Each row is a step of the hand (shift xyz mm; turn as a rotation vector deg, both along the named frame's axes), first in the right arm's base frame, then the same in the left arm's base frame.
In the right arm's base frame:
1: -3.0 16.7 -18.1 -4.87 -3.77 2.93
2: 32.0 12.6 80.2 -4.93 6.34 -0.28
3: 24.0 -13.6 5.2 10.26 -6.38 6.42
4: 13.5 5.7 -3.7 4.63 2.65 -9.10
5: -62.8 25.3 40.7 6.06 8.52 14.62
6: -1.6 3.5 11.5 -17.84 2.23 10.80
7: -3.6 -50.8 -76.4 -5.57 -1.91 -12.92
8: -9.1 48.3 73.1 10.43 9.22 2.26
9: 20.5 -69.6 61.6 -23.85 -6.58 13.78
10: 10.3 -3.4 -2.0 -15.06 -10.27 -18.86
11: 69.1 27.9 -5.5 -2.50 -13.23 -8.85
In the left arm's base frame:
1: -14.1 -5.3 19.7 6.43 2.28 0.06
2: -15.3 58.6 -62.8 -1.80 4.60 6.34
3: -3.7 -11.0 -25.5 -0.40 -1.63 -13.58
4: -13.4 -5.1 -4.8 -6.52 -7.66 3.16
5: 27.1 67.3 31.2 -7.66 13.61 -8.90
6: 0.4 11.5 -4.0 11.35 16.12 7.15
7: 27.3 -84.2 24.3 2.63 -9.24 10.46
8: -18.1 85.0 -14.7 -13.12 2.49 -4.53
9: 51.2 8.3 -79.8 22.33 16.42 5.78
10: -4.2 -6.9 -7.5 13.85 -14.60 16.82
11: -65.3 -15.8 -32.7 10.05 -12.54 1.07

